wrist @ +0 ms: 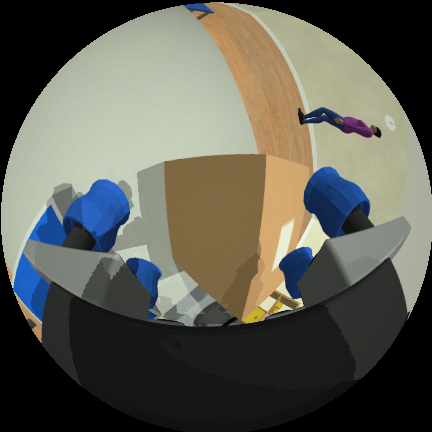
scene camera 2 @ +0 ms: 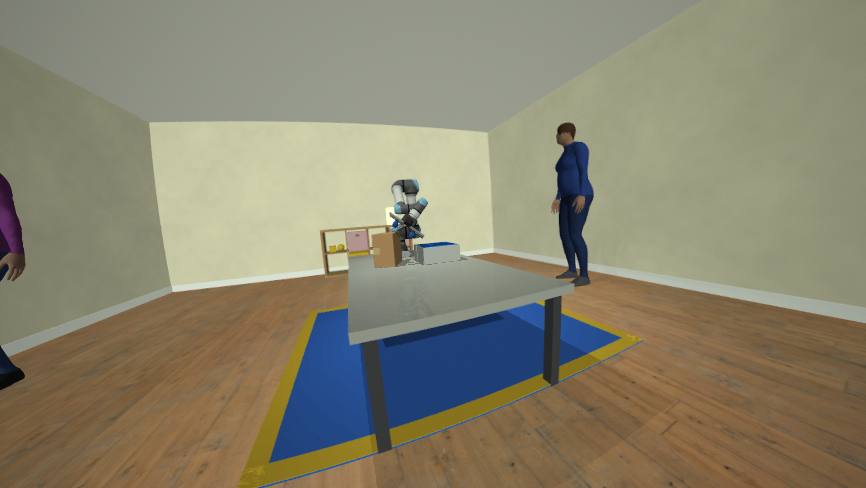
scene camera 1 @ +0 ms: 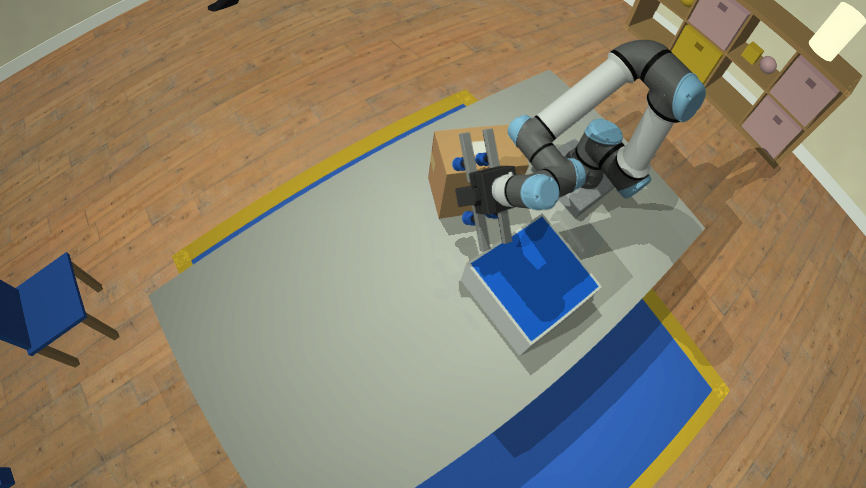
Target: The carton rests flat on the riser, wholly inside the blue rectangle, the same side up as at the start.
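The brown carton (scene camera 1: 448, 145) (scene camera 2: 386, 250) (wrist: 215, 215) stands upright on the table, with a pale label on its top. It is beside the riser (scene camera 1: 493, 307) (scene camera 2: 439, 253), a light grey block whose top bears the blue rectangle (scene camera 1: 545, 290) (scene camera 2: 437, 244) (wrist: 42, 232). The carton is off the riser. My gripper (scene camera 1: 475, 189) (scene camera 2: 406, 228) (wrist: 220, 240) is open, with its four blue suction cups holding nothing. It is tilted, close to the carton on the riser's side. In the wrist view a shaded side face of the carton shows between the cups, apart from them.
The grey table (scene camera 1: 303, 339) (scene camera 2: 436, 297) stands over a blue mat with a yellow border (scene camera 1: 678, 424). The arm's base is near the carton and riser. A blue chair (scene camera 1: 51, 303), a shelf unit and two people (scene camera 2: 572, 175) (wrist: 357, 126) stand away from the table.
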